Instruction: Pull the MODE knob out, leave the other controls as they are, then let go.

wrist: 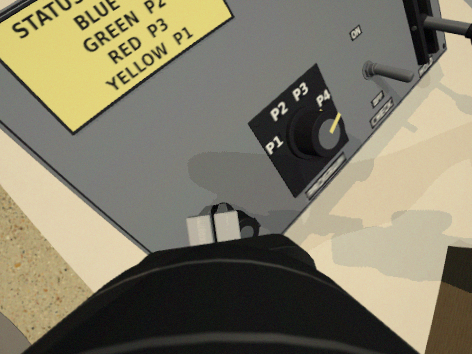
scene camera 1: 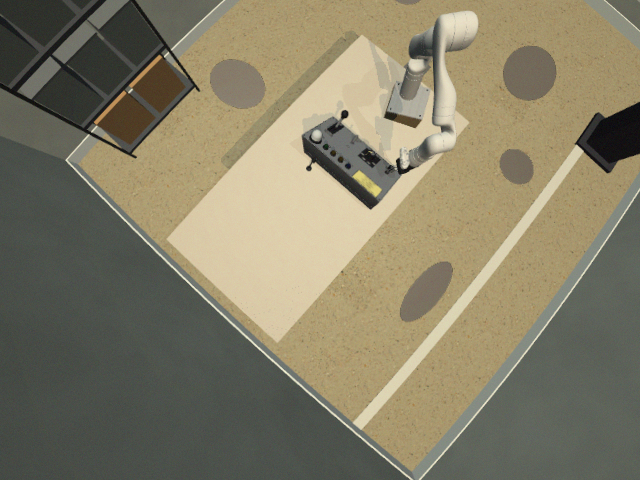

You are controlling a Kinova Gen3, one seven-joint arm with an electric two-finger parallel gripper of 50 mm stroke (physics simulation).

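The grey control console lies on the pale table. Near its end, a small black knob shows in the wrist view just right of the fingertips; it appears to be the MODE knob, but its label is hidden. My gripper is shut, its fingertips together with no knob visible between them. It is low over the console's end, with the knob beside the right finger. The gripper body hides the knob's lower part. Whether the knob is pulled out cannot be told.
The PROGRAM dial points near P4. The CHECK toggle stands beyond it. A yellow status label, a black-tipped lever and a white dome are on the console.
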